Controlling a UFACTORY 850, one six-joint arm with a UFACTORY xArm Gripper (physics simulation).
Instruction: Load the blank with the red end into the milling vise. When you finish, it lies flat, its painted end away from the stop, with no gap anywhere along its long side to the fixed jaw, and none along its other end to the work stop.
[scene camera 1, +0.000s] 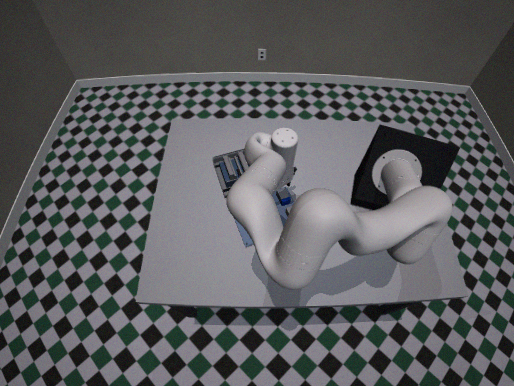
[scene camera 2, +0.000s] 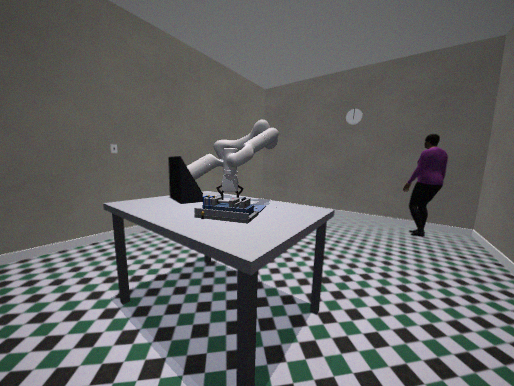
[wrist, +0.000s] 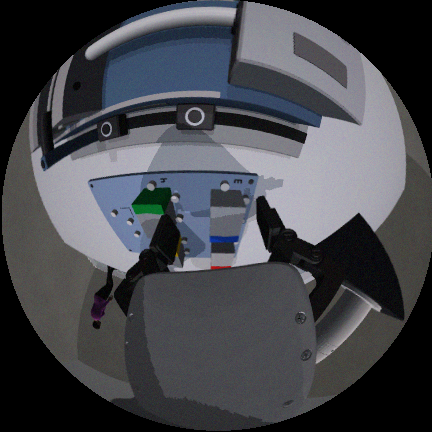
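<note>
The blank with the red end (wrist: 221, 259) lies on the blue tray board (wrist: 192, 180), nearest the gripper body in the wrist view, which partly covers it. Its grey body and a strip of its red end show. My gripper (wrist: 213, 215) (scene camera 2: 230, 195) is open and empty, above the board, its fingers spread to either side of the row with the red-end and blue-end blanks. The milling vise (wrist: 160, 65) (scene camera 1: 218, 170) (scene camera 2: 225, 215) stands beyond the board in the wrist view, with a blue bed and a white rod. Its fixed jaw and work stop cannot be told apart clearly.
The blue-end blank (wrist: 227, 220) (scene camera 1: 284, 197) lies in line with the red-end one. A green-end blank (wrist: 152, 202) and a partly hidden yellow-end blank (wrist: 179, 255) lie in the other row. Small pegs stand around them. A grey block (wrist: 280, 55) rises at one end of the vise.
</note>
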